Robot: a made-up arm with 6 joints. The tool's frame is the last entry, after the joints.
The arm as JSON. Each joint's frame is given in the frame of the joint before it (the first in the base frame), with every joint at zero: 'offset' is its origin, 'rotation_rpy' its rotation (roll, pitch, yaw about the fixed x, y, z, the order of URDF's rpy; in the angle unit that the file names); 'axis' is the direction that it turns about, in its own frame. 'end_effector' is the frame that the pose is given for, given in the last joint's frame.
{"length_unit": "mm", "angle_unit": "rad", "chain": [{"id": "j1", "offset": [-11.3, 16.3, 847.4], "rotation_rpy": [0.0, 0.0, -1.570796], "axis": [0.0, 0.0, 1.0]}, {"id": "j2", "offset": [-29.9, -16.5, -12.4], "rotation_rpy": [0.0, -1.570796, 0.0], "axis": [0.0, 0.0, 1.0]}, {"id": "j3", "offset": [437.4, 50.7, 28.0], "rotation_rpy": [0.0, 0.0, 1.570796], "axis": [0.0, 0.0, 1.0]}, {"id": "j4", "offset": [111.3, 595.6, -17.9], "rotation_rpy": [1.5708, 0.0, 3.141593], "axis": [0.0, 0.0, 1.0]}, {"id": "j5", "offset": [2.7, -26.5, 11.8], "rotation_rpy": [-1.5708, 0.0, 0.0], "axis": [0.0, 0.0, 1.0]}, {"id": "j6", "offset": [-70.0, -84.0, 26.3], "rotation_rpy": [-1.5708, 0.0, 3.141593], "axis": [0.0, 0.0, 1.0]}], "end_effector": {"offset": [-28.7, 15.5, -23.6], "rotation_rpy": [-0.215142, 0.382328, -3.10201]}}
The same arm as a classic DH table. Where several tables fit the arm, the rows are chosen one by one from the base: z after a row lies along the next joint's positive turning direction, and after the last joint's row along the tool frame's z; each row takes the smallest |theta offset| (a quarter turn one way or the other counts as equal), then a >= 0, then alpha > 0; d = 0 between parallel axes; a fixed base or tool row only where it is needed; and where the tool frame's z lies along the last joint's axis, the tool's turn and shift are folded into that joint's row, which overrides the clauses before.
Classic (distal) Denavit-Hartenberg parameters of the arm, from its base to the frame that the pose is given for. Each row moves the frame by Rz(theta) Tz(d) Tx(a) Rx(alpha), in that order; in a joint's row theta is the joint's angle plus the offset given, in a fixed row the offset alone. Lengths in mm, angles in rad.
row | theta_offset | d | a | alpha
base (fixed) | -0.9646 | 0 | -19.8 | 0
j1 | 0.9646 | 835 | -16.5 | -1.5708
j2 | -1.4554 | 0 | 440.3 | 0
j3 | 1.4554 | 40 | 111.3 | -1.5708
j4 | 0 | 607.4 | -2.7 | 1.5708
j5 | 0 | -0.2 | 70 | -1.5708
j6 | -1.0014 | 26.5 | -28.5 | 0.4361
tool (fixed) | -2.0589 | 37.4 | 0 | 0

